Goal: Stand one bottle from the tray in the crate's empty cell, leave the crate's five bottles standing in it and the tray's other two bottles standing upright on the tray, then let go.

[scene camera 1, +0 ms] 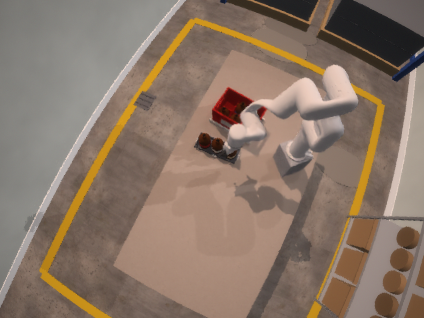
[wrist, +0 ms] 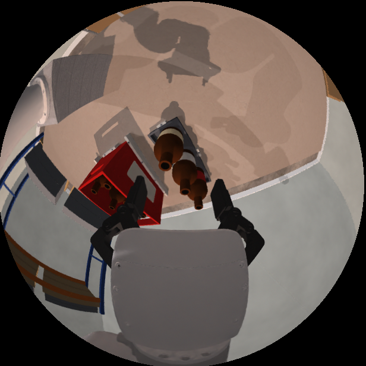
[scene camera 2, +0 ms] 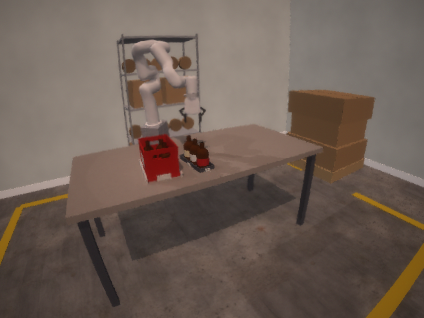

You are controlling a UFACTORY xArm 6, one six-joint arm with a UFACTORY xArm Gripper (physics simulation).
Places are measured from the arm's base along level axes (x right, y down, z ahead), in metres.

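Pixels of known places: gripper, fingertip midpoint: (scene camera 2: 192, 122); arm's base, origin of the base link: (scene camera 1: 296, 151) (scene camera 2: 153, 123).
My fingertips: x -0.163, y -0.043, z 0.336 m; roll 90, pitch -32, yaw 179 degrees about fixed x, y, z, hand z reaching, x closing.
Observation:
Ahead of a thing's pixels: the offset from my fingertips to its top centre. "pt": to the spot under its first point. Level surfaces: height alone.
Three brown bottles stand upright in a row on the dark tray {pt dx +0.028, dy +0.224, dz +0.243 m} (scene camera 2: 209, 168) (wrist: 198, 151): a red-label bottle {dx +0.038, dy +0.079, dz +0.185 m} (scene camera 1: 204, 140) (scene camera 2: 202, 155) (wrist: 198, 190) at the end away from the robot base, a white-label bottle {dx +0.041, dy +0.079, dz +0.099 m} (scene camera 1: 217, 145) (wrist: 185, 172) in the middle, and a cream-label bottle (wrist: 168, 148) nearest the base. The red crate {dx +0.273, dy +0.064, dz +0.059 m} (scene camera 1: 227, 99) (scene camera 2: 163, 166) (wrist: 114, 172) stands beside the tray with several bottles inside; its empty cell cannot be made out. My gripper (scene camera 2: 193, 120) (wrist: 179, 185) is open and empty, well above the tray's base-side end. The arm partly covers crate and tray in scene camera 1.
The table {dy +0.238 m} (scene camera 1: 165, 230) (scene camera 2: 240, 145) carries the crate and tray, close together. The robot base (scene camera 1: 294, 159) stands at the table's far side. A shelf rack and stacked cartons (scene camera 2: 330, 120) stand beyond the table.

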